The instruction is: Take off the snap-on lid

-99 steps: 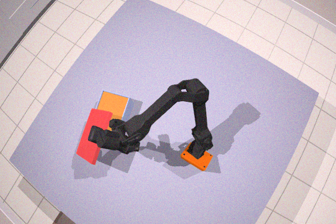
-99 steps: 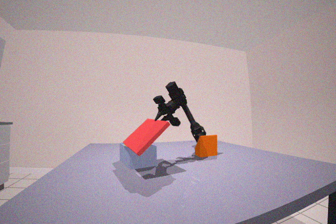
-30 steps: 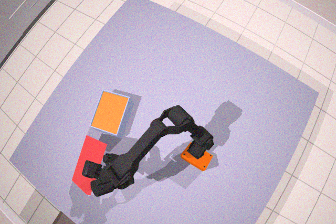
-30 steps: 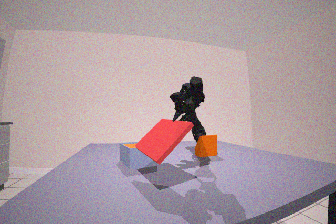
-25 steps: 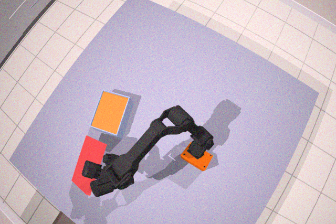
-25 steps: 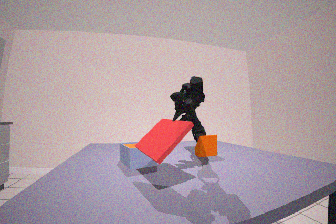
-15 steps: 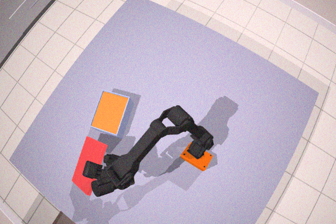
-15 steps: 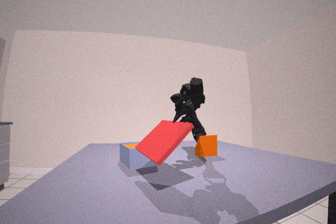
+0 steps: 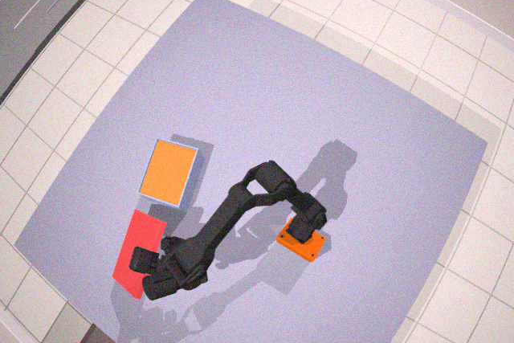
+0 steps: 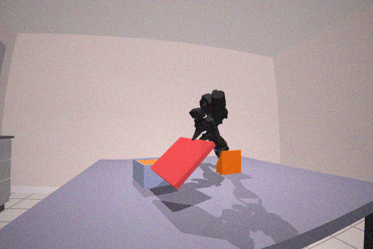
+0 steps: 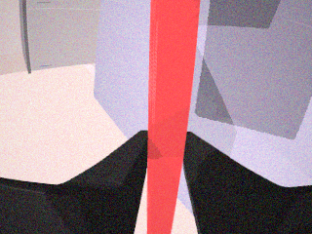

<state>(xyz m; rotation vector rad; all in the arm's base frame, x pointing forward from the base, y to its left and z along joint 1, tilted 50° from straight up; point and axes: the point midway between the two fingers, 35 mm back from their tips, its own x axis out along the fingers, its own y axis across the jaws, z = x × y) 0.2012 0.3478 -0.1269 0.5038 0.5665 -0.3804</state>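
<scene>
My gripper tip is now 6 cm short of the red lid, 2 cm to the right of it and 5 cm above it. The rest, counted from my gripper tip: grey-blue storage box (18 cm ahead, 22 cm to the right, 16 cm below).
</scene>
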